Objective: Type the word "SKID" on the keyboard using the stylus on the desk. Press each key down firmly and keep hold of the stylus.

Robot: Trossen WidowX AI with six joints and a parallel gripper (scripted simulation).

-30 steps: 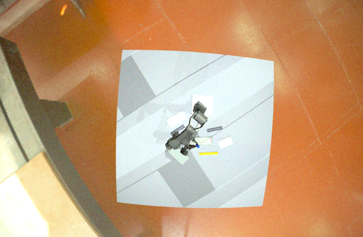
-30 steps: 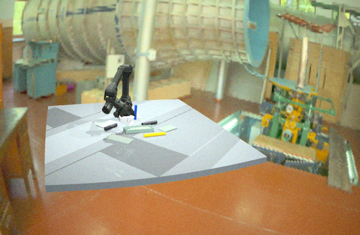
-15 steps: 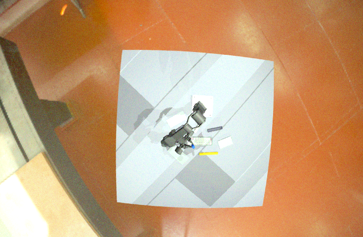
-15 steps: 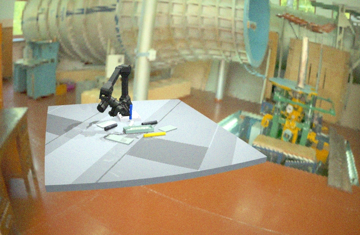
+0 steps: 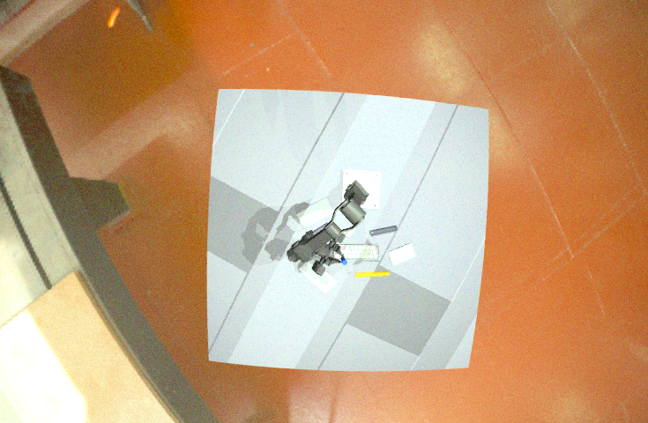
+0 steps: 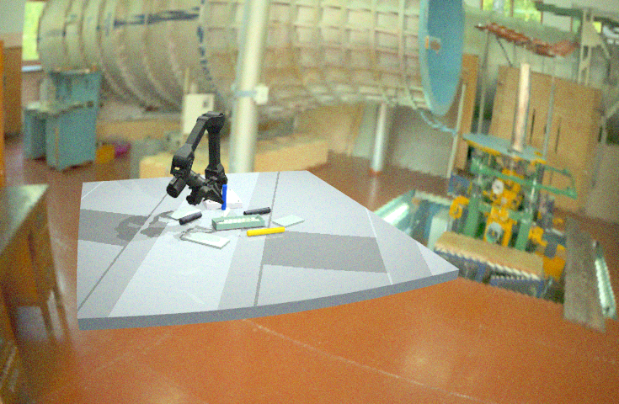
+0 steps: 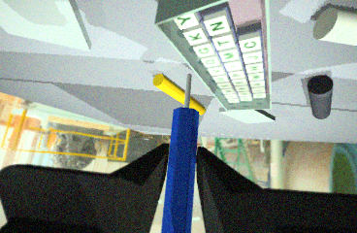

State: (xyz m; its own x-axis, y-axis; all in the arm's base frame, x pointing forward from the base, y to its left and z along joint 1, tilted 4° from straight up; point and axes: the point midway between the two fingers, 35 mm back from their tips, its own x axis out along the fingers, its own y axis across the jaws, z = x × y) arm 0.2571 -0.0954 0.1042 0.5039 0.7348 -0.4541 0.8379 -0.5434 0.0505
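The yellow cylinder is 9 cm ahead of my gripper tip, 14 cm to the left of it and 10 cm below it. From my gripper tip the other things lie so: blue stylus (1 cm below); then white stick (12 cm behind, 6 cm to the left, 9 cm below); then card (1 cm ahead, 27 cm to the left, 10 cm below).
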